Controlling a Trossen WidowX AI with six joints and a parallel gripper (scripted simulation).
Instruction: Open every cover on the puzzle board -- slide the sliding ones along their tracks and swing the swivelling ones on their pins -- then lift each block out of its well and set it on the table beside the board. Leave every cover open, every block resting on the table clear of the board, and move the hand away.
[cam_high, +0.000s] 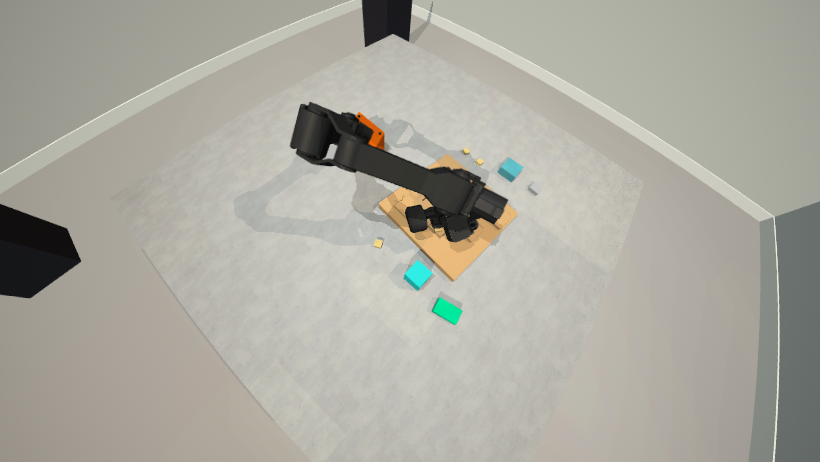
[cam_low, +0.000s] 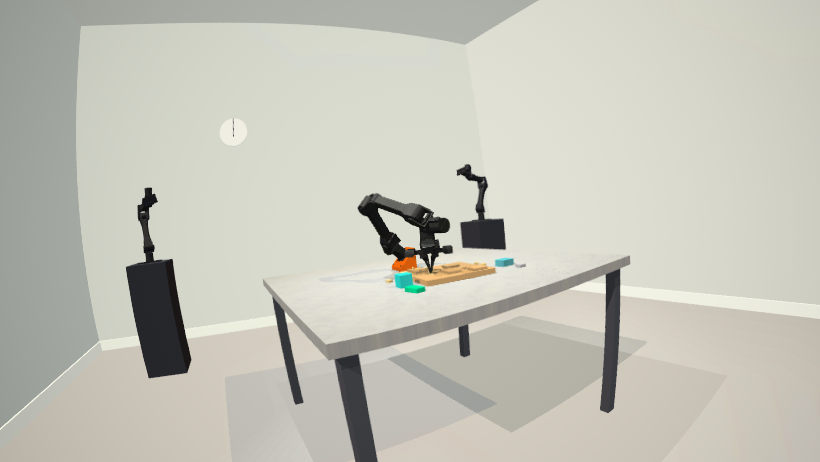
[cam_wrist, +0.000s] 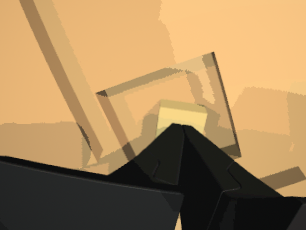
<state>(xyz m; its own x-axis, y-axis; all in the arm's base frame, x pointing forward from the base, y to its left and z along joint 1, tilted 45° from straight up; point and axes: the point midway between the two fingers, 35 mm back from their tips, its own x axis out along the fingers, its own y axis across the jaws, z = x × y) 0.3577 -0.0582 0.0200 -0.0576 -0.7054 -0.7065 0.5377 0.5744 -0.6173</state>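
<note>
Now: the cyan block 14 cm to the right of my gripper tip and 5 cm ahead of it. The rest, counted from my gripper tip: green block: 16 cm ahead, 15 cm to the right, 2 cm below; then small grey block: 35 cm to the left, 14 cm ahead, 2 cm below.
</note>
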